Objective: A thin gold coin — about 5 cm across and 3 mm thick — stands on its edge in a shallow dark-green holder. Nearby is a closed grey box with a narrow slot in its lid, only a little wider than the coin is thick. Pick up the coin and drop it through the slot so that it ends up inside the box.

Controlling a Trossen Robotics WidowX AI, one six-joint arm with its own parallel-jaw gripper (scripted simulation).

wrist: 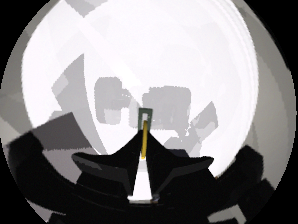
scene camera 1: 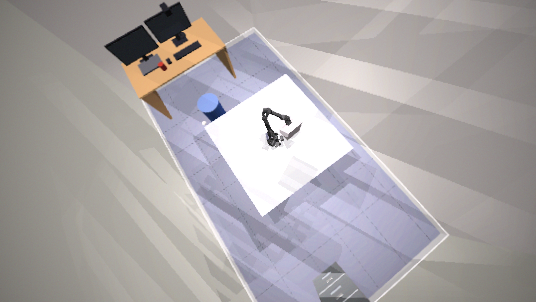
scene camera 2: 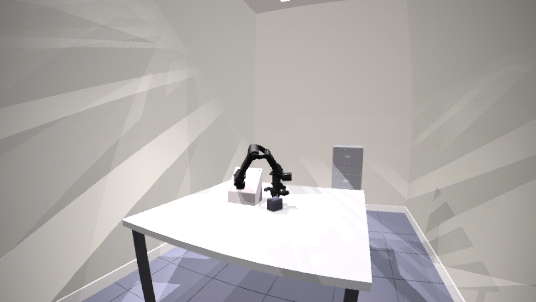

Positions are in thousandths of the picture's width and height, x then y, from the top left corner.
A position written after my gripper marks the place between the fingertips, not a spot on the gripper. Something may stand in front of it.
Note:
My gripper (wrist: 482,592) carries a gold coin.

